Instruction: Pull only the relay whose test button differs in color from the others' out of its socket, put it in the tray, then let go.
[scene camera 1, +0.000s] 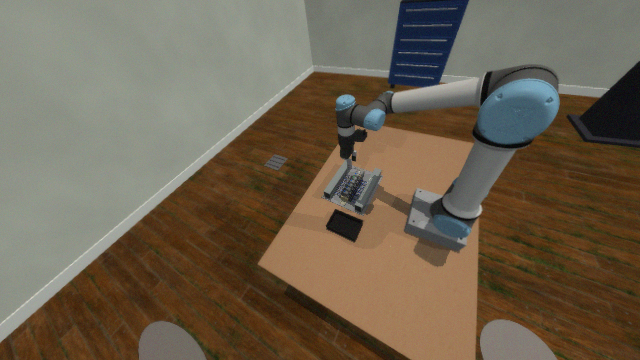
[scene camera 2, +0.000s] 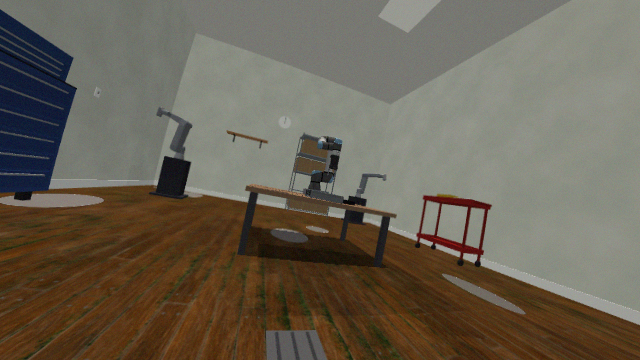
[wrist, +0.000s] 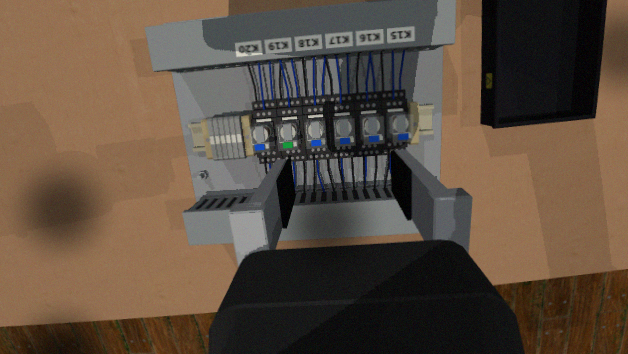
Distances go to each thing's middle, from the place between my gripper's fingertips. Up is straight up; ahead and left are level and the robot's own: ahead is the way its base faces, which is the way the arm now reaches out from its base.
Labels:
The k20 relay (wrist: 261, 136) lies 18 cm below my hand, 8 cm to the right of it and 1 cm behind it. From my hand the other things lie so: relay panel (wrist: 204, 94) (23 cm below, 3 cm to the right).

